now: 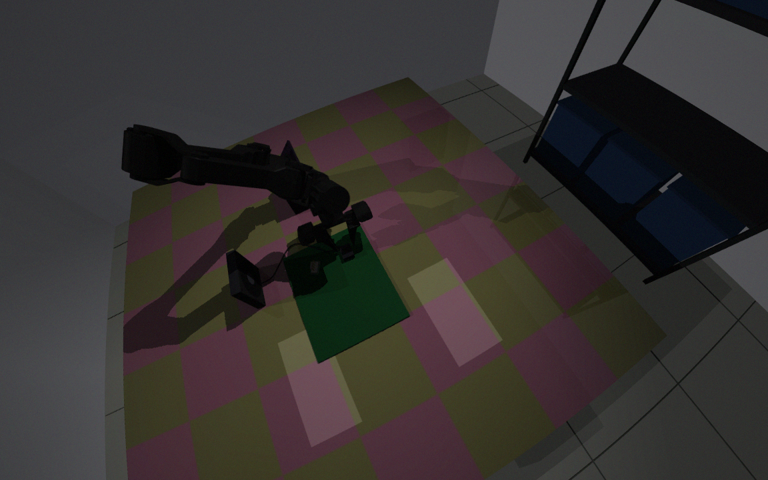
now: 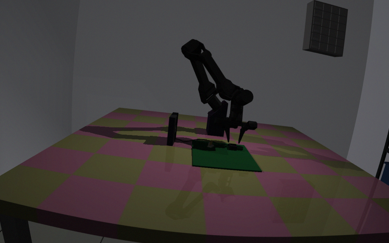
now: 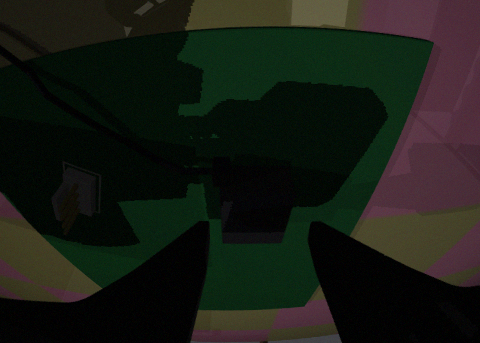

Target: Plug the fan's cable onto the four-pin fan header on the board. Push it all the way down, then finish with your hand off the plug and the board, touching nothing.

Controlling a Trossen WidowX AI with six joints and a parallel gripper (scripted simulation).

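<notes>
Now: gripper tip 10 mm short of the dark fan plug and 20 mm above it. The rest, counted from my gripper tip: black cable 10 mm behind, 20 mm to the right, 20 mm below; green board 80 mm ahead, 60 mm to the right, 40 mm below; fan 40 mm behind, 260 mm to the right, 30 mm above.
</notes>
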